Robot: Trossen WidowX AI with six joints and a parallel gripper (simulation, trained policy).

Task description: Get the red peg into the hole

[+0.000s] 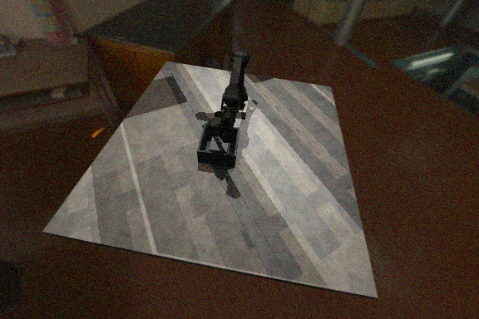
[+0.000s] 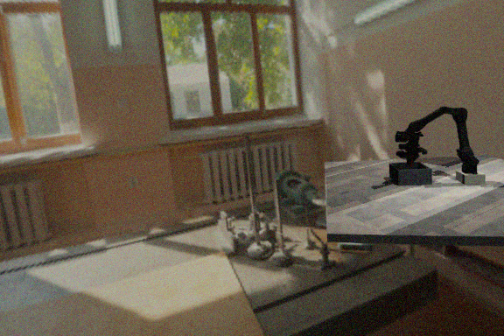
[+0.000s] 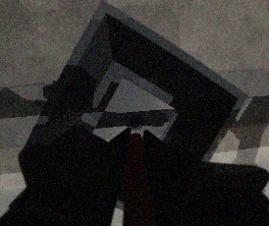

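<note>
My gripper tip is 1 cm past the red peg, 1 cm to the right of it and 3 cm below it. From my gripper tip the other things lie so: dark box (8 cm below); pale plate (6 cm below).
</note>
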